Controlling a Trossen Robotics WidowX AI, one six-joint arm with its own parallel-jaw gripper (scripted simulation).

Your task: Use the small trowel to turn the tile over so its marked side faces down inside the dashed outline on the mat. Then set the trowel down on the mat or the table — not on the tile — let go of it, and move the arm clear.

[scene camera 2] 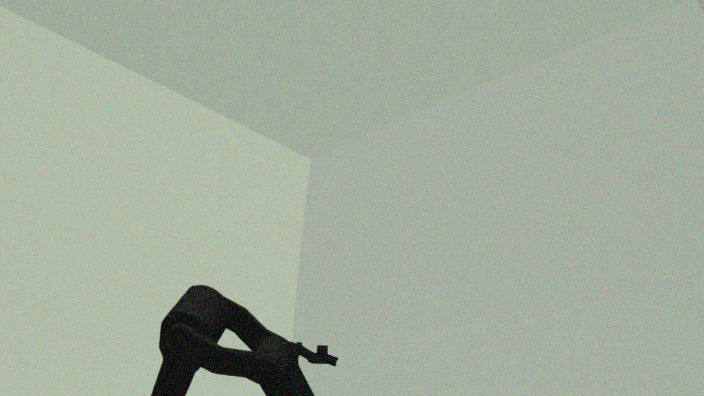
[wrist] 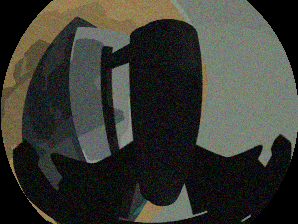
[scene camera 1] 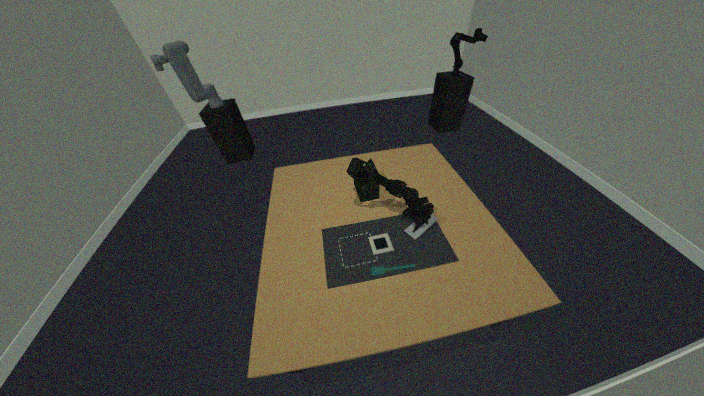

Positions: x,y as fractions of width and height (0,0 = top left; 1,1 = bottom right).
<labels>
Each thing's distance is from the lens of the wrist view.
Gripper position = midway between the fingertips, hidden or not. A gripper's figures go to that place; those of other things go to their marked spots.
gripper (wrist: 0.53,0.63): 0.10 m
small trowel (wrist: 0.49,0.39): 0.04 m
</labels>
